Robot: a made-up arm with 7 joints. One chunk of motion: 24 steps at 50 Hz.
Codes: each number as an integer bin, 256 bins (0 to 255) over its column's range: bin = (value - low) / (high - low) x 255, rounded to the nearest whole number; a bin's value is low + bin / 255 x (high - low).
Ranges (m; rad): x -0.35..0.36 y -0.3..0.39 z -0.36..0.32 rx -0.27..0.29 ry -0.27..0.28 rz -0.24..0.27
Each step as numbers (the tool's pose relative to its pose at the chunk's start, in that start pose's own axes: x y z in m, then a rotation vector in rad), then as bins.
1 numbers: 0.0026 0.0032 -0.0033 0.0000 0.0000 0.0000
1 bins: 127 112 134 123 125 120
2 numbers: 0.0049 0.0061 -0.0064 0.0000 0.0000 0.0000
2 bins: 127 113 133 123 125 120
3 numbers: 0.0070 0.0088 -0.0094 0.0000 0.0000 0.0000
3 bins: 128 114 131 123 125 120
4 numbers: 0.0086 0.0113 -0.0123 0.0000 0.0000 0.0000
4 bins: 129 115 130 123 125 120
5 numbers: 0.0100 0.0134 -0.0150 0.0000 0.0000 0.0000
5 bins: 129 116 129 123 125 120
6 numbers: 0.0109 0.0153 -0.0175 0.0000 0.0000 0.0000
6 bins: 130 117 128 123 125 120
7 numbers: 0.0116 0.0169 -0.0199 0.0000 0.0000 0.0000
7 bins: 130 117 128 123 125 120
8 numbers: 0.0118 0.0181 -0.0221 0.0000 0.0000 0.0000
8 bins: 130 118 127 123 125 120
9 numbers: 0.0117 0.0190 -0.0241 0.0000 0.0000 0.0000
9 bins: 130 118 126 123 125 120
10 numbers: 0.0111 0.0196 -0.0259 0.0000 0.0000 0.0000
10 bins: 130 118 125 123 125 120
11 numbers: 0.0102 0.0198 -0.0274 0.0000 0.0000 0.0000
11 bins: 129 118 125 123 125 120
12 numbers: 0.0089 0.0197 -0.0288 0.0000 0.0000 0.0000
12 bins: 129 118 124 123 125 120
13 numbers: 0.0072 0.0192 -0.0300 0.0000 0.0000 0.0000
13 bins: 128 118 124 123 125 120
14 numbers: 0.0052 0.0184 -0.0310 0.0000 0.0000 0.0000
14 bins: 128 118 123 123 125 120
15 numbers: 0.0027 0.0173 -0.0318 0.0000 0.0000 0.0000
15 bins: 127 117 123 123 125 120
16 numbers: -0.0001 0.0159 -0.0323 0.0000 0.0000 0.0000
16 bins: 126 117 123 123 125 120
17 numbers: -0.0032 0.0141 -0.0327 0.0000 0.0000 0.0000
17 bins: 125 116 123 123 125 120
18 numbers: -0.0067 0.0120 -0.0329 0.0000 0.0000 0.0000
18 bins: 123 115 123 123 125 120
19 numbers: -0.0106 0.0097 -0.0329 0.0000 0.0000 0.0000
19 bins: 122 114 123 123 125 120
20 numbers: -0.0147 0.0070 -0.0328 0.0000 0.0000 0.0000
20 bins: 120 113 123 123 125 120
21 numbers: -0.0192 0.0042 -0.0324 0.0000 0.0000 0.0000
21 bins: 119 112 123 123 125 120
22 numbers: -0.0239 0.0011 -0.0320 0.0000 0.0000 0.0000
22 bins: 117 111 123 123 125 120
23 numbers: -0.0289 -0.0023 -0.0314 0.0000 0.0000 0.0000
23 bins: 115 110 123 123 125 120
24 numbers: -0.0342 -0.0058 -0.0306 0.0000 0.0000 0.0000
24 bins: 113 109 124 123 125 120
